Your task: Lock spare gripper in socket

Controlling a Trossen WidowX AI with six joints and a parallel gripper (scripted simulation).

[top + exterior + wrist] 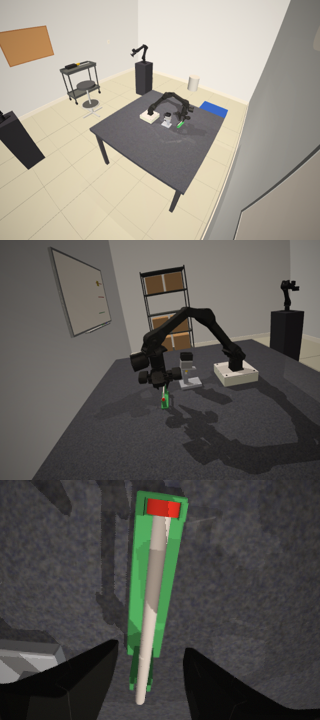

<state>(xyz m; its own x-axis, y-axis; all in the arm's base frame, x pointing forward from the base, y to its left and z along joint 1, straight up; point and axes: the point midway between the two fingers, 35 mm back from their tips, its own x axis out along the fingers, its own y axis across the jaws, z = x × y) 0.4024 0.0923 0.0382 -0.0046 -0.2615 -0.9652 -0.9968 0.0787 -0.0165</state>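
Right now the green cradle is 1 cm to the left of my gripper tip and 4 cm below it. The rest, counted from my gripper tip: spare gripper (14 cm behind, 10 cm to the right, 7 cm above); then grey mount (14 cm behind, 10 cm to the right, 1 cm below).
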